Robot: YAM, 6 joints.
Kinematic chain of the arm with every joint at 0, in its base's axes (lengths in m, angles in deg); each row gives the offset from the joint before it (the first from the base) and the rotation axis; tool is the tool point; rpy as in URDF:
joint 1: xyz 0 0 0.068 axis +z
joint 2: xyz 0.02 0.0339 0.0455 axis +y
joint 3: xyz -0.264 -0.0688 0 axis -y
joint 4: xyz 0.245 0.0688 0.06 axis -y
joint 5: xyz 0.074 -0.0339 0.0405 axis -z
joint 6: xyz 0.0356 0 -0.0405 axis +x
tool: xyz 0 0 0 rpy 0 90 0
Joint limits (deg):
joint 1: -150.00..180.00
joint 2: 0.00..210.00
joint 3: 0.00..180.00
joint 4: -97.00..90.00
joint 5: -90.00..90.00
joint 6: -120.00..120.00
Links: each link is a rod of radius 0.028 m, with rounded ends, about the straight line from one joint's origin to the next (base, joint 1, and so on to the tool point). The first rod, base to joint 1, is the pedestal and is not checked.
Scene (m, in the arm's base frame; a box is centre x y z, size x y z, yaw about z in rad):
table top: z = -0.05
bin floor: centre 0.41 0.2 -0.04 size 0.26 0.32 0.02 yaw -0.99
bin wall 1: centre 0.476 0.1 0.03 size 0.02 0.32 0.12 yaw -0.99
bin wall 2: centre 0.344 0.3 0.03 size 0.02 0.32 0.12 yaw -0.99
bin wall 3: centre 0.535 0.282 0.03 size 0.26 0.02 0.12 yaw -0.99
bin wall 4: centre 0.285 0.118 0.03 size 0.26 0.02 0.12 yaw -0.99
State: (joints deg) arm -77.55 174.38 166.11 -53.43 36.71 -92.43
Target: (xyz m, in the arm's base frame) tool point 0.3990 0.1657 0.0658
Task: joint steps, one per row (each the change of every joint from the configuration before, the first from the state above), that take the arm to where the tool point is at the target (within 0.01 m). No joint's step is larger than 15 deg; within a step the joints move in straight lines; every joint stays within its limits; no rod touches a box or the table.
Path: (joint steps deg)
1: 14.61 -5.58 -5.80 -5.99 -1.39 0.00
2: 14.60 -5.58 -5.80 -5.98 -1.38 0.00
3: 14.61 -5.58 -5.80 -5.99 -1.39 0.00
4: 14.61 -5.58 -5.80 -5.98 -1.39 0.00
5: 14.60 -5.59 -5.80 -5.99 -1.39 0.00
6: 14.61 -5.58 -5.80 -5.98 -1.38 0.00
7: 14.61 -5.58 -5.80 -5.99 -1.39 0.00
8: -0.02 8.57 -3.01 1.71 -0.21 0.00
9: -0.02 8.57 -3.01 1.70 -0.22 0.00

